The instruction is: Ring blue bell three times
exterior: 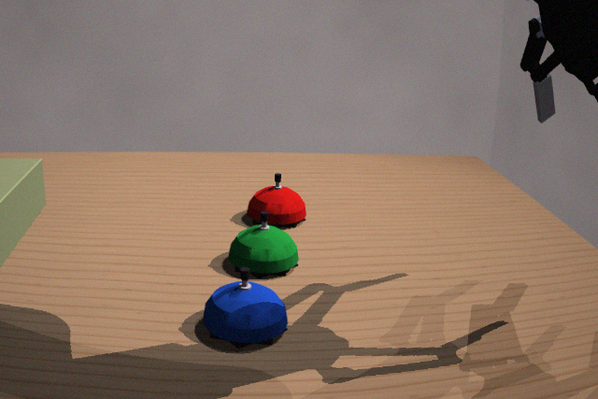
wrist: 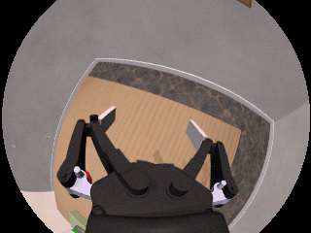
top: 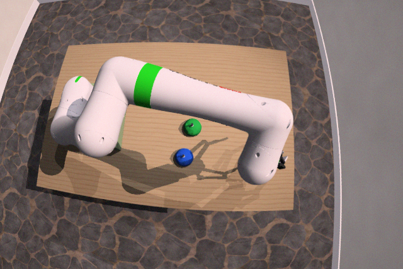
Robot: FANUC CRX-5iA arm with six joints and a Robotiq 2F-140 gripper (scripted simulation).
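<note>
Now: the blue bell 400 mm behind my hand, 150 mm below it and 30 mm to the left of it. The rest, counted from my hand: red bell 290 mm to the left, 290 mm behind, 150 mm below; then green bell 350 mm behind, 160 mm to the left, 150 mm below.
</note>
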